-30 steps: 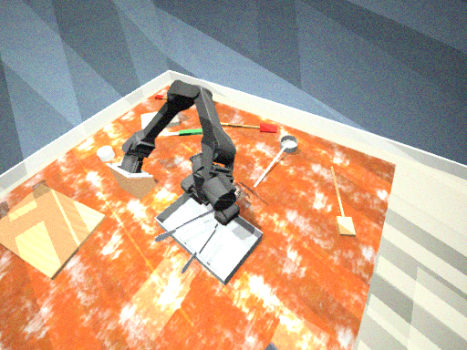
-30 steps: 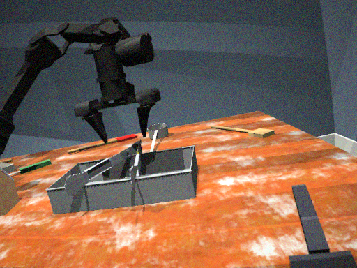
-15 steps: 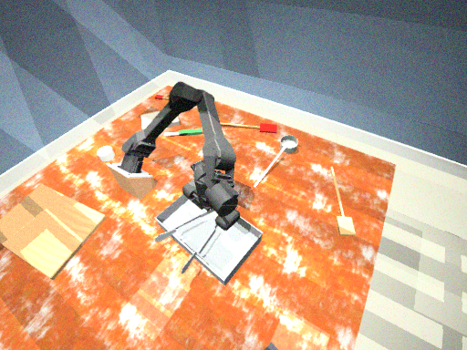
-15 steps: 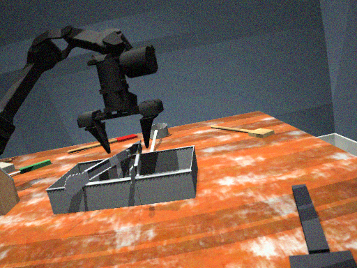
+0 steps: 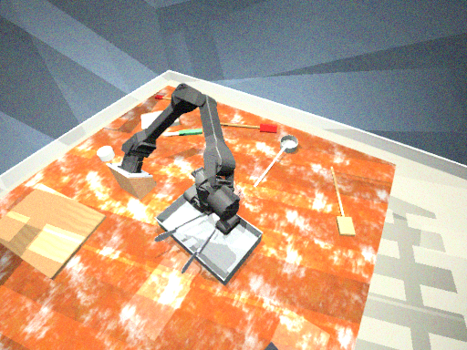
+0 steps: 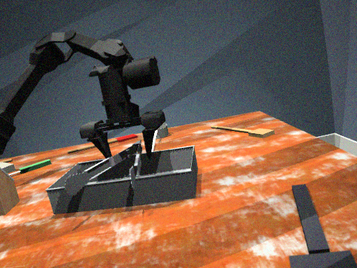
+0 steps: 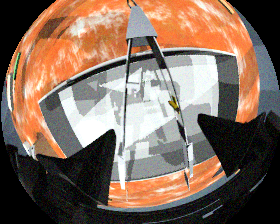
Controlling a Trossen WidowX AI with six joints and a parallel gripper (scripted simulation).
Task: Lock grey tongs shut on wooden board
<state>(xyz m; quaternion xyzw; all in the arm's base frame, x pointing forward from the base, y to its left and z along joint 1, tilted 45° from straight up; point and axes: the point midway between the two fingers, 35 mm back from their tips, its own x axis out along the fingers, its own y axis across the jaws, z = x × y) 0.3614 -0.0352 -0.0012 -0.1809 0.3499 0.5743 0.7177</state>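
The grey roasting tin lies 1 cm behind my gripper tip, 2 cm to the right of it and 3 cm below it. Round my gripper tip: wooden board: 55 cm behind, 26 cm to the right, 5 cm below; then green-handled tool: 39 cm behind, 36 cm to the left, 5 cm below; then red-headed spatula: 10 cm behind, 55 cm to the left, 6 cm below.
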